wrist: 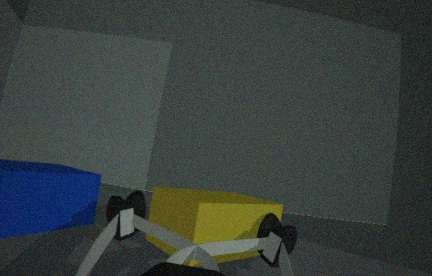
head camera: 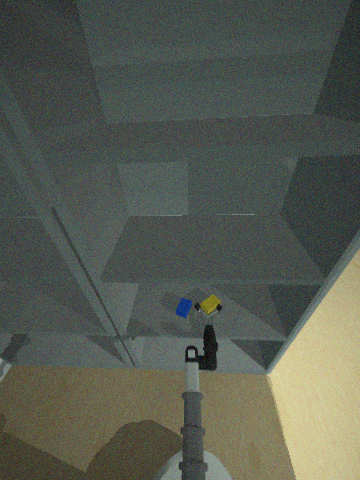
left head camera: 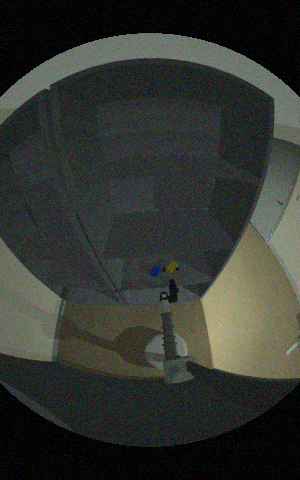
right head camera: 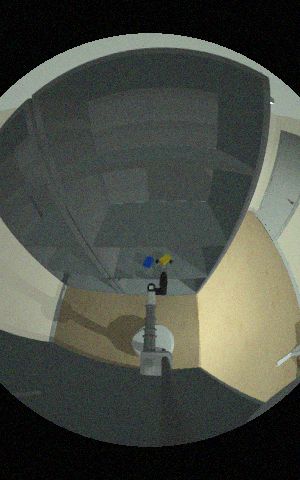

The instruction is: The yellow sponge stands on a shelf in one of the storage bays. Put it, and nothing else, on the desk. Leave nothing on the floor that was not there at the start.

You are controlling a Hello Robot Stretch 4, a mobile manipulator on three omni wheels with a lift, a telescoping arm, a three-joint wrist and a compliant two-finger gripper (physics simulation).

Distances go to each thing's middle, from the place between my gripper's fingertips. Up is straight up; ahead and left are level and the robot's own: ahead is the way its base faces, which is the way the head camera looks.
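Scene:
Yellow sponge (wrist: pixel 200 216) visible; my gripper is 1 cm past it and 1 cm to the left of it.

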